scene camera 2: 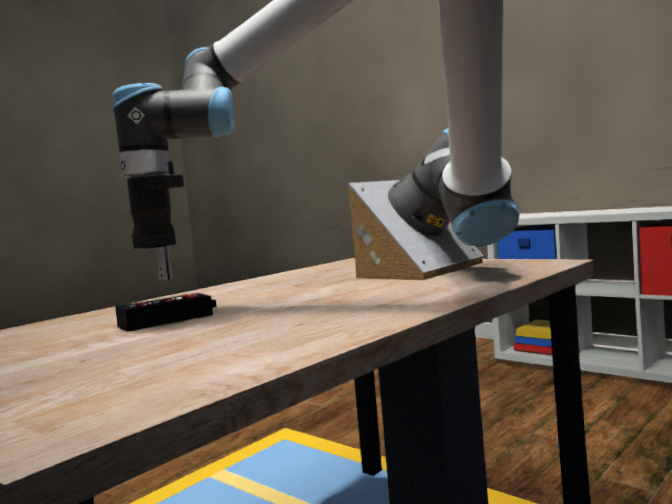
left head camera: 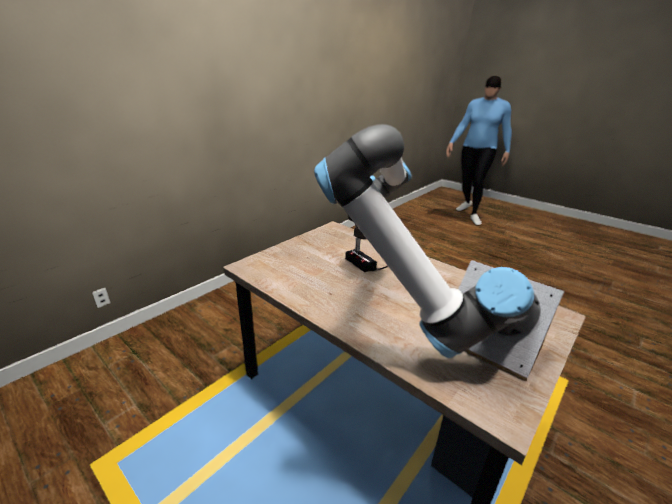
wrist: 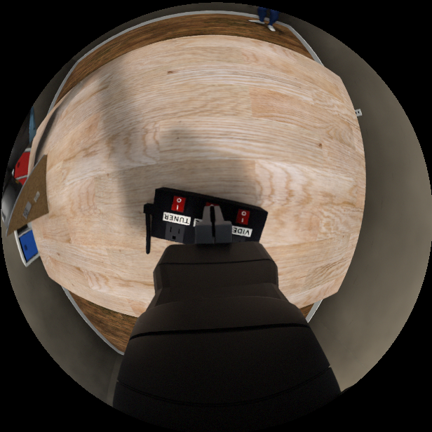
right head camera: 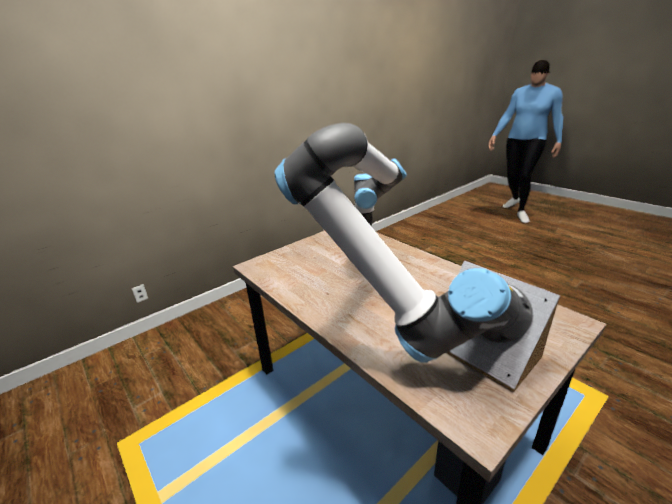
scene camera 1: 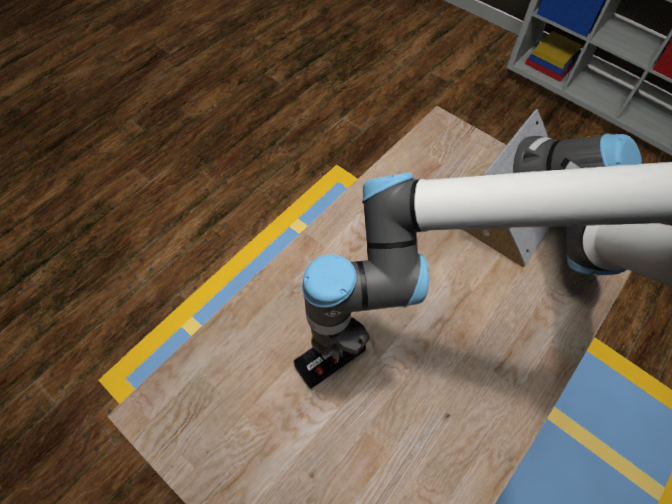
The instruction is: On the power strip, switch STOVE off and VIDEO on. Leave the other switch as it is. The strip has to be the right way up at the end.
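The black power strip (left head camera: 360, 261) (scene camera 1: 327, 370) (scene camera 2: 165, 313) (wrist: 195, 206) lies on the table with its red switches facing up; the arm hides it in the right head view. In the wrist view its labels read upside down: the TUNER switch (wrist: 178, 203) is at the left, the VIDEO switch (wrist: 243, 216) at the right. The middle switch and its label are mostly hidden behind my fingers. I cannot tell which way the rockers are tipped. My gripper (scene camera 2: 164, 277) (wrist: 211, 215) is shut and empty, its fingertips a little above the strip, over its middle part.
A short cable (wrist: 148, 232) leaves the strip's TUNER end. The arm's slanted base mount (scene camera 2: 388, 244) stands on the wooden table (scene camera 2: 303, 325). A person (left head camera: 483, 127) (right head camera: 534, 113) stands on the floor beyond the table. A grey shelf unit (scene camera 2: 575, 217) stands behind the base.
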